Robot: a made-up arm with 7 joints.
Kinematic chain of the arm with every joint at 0, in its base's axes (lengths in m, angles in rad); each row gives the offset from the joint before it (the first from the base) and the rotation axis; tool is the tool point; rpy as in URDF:
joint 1: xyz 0 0 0.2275 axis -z
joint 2: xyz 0 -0.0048 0.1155 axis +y
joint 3: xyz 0 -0.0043 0.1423 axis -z
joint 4: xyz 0 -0.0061 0.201 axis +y
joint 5: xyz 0 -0.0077 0.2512 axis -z
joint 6: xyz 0 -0.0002 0.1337 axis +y
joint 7: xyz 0 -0.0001 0.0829 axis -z
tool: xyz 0 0 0 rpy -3.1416 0 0
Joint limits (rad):
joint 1: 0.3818..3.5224
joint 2: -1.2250..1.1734
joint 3: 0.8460..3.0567
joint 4: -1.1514..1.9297
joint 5: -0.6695..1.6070
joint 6: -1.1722..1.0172
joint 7: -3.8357..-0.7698
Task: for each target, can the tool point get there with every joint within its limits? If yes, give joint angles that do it. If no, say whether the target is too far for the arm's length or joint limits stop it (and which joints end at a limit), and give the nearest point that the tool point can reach.
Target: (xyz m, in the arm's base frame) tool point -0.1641 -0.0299 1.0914
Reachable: yes | joints 1.0468 0.1517 2.2346 0.4003 0.4889 0.7893 -2.9583
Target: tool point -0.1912 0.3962 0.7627
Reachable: yes | joints 2.9220 0.6456 1.8346 1.4072 1.1004 0.6234 -3.4483
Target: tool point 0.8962 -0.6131 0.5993
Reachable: no: too far | nearest point 0.6422 -0.4393 0.5504 | short by 0.312 m
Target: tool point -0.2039 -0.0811 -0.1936
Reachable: no: joint limits stop it (at a limit: joint 1, joint 2, joint 4) | nearest point -0.2963 -0.0014 0.0133 | short by 0.240 m
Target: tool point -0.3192 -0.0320 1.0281
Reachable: yes | joints 0.9998 -0.0736 1.8836 0.7923 0.2009 -0.5750 -3.0839
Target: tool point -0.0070 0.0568 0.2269
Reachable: no: joint limits stop it (at a limit: joint 2, joint 3, joint 4, joint 6) | nearest point -0.0304 0.2464 0.0320 | short by 0.273 m
